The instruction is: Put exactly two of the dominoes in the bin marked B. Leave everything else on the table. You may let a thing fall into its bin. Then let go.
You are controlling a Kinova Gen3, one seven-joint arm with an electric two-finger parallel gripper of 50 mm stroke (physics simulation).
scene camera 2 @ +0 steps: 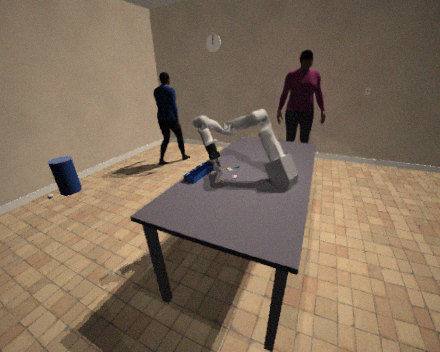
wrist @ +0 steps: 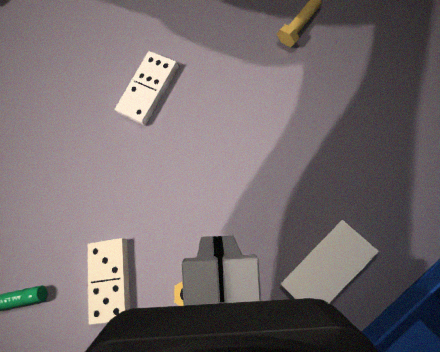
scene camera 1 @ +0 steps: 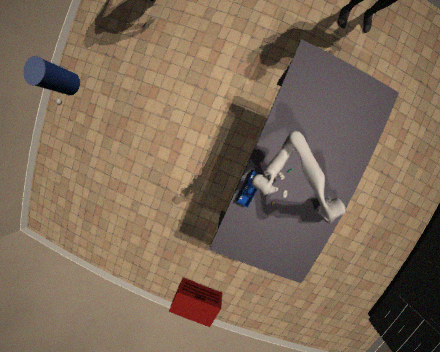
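Seen in the pictures: gripper, fingertip midpoint: (scene camera 2: 219,166) (wrist: 218,258); arm's base, origin of the base link: (scene camera 2: 276,158).
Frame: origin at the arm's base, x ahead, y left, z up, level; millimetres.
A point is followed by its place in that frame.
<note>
My gripper (wrist: 218,258) {z -114, x 405, y 62 mm} (scene camera 2: 218,163) {z -114, x 405, y 62 mm} is shut and empty, above the table beside the blue bins. A domino with six and two pips (wrist: 146,87) {z -156, x 268, y 80 mm} (scene camera 1: 285,194) {z -156, x 261, y 83 mm} (scene camera 2: 235,176) {z -156, x 259, y 79 mm} lies ahead and left of the fingers in the wrist view. A domino with three and five pips (wrist: 106,280) {z -155, x 364, y -13 mm} (scene camera 1: 281,176) {z -156, x 362, y -10 mm} lies left of them, partly behind the gripper body. A blank-faced, domino-sized tile (wrist: 330,262) {z -156, x 436, y 104 mm} lies in shadow to their right, close to the blue bins (wrist: 407,304) {z -130, x 471, y 119 mm} (scene camera 1: 244,201) {z -156, x 486, y 286 mm} (scene camera 2: 196,174) {z -135, x 493, y 225 mm}. The bin letters and the full bin contents cannot be made out.
A green battery (wrist: 25,297) {z -152, x 340, y -65 mm} (scene camera 1: 289,170) {z -154, x 338, y -76 mm} lies at the far left in the wrist view. A yellow bolt (wrist: 295,29) {z -154, x 308, y 182 mm} is at the top. Another yellow piece (wrist: 178,294) {z -154, x 399, y 23 mm} shows partly beside the fingers. The bins stand near an edge of the table (scene camera 1: 345,100) {z -162, x 262, y -723 mm}.
</note>
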